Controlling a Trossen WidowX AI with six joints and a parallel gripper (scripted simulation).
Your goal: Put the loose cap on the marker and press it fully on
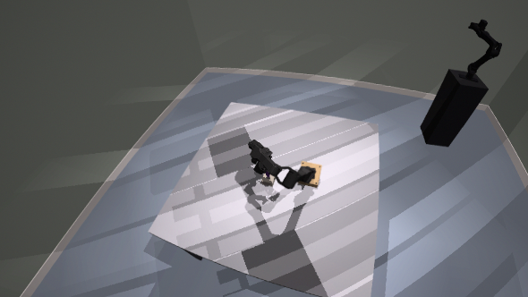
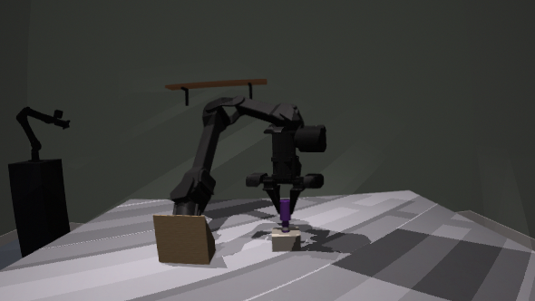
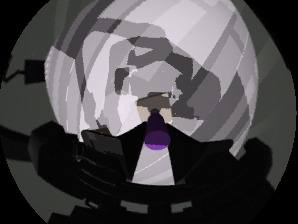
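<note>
My gripper tip is 10 mm above the marker. Round my gripper tip: cap 10 mm above; then holder block 70 mm below.
</note>
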